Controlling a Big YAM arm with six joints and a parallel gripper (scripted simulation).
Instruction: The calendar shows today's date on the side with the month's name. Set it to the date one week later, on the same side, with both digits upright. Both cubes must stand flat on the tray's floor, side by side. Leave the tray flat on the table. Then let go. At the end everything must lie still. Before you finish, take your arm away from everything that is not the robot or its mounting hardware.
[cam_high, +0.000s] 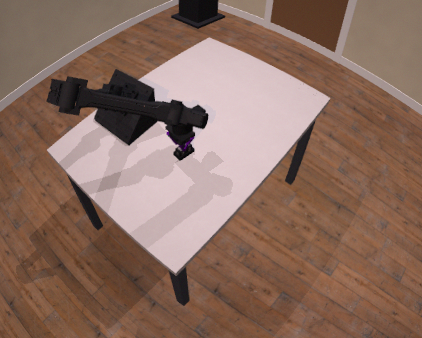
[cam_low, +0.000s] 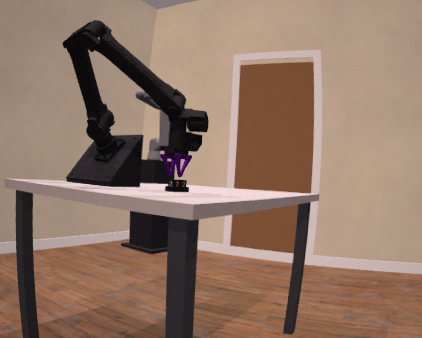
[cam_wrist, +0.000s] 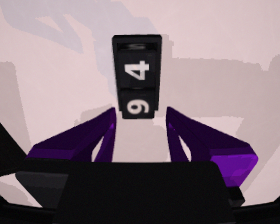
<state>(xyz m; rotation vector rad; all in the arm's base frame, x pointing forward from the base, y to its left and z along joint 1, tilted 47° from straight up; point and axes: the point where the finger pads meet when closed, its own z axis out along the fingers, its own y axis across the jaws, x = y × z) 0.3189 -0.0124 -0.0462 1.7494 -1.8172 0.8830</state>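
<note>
Right now the black date cube is 30 mm below my hand. From my hand the other things lie so: black tray: 50 mm below, 20 mm to the left.
</note>
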